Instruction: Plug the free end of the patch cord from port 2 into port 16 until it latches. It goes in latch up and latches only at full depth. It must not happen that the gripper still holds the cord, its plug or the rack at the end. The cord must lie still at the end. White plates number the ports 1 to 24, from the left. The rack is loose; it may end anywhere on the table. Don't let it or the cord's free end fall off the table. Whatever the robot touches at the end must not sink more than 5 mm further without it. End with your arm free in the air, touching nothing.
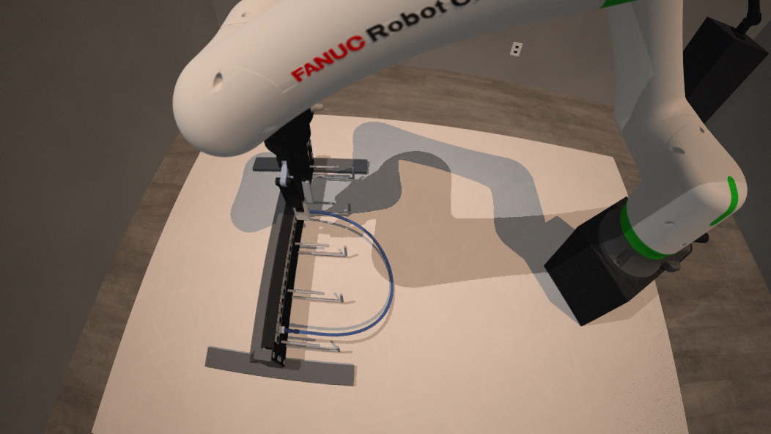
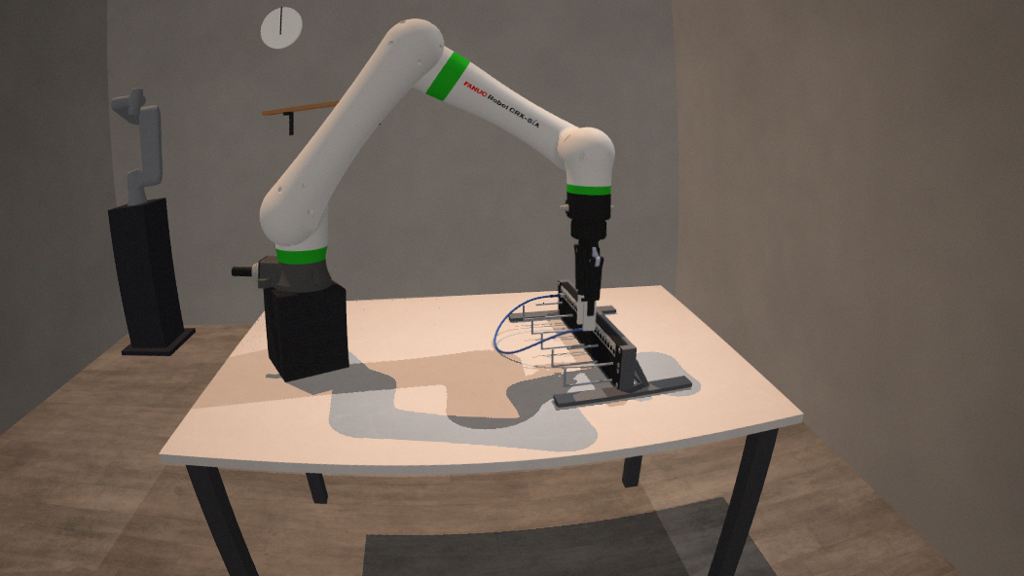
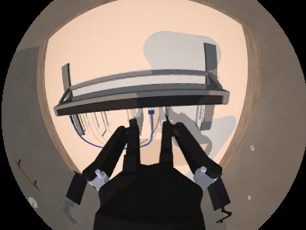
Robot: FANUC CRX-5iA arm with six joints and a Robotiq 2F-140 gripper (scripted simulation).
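My hand is 40 mm above the plug and 10 mm short of it.
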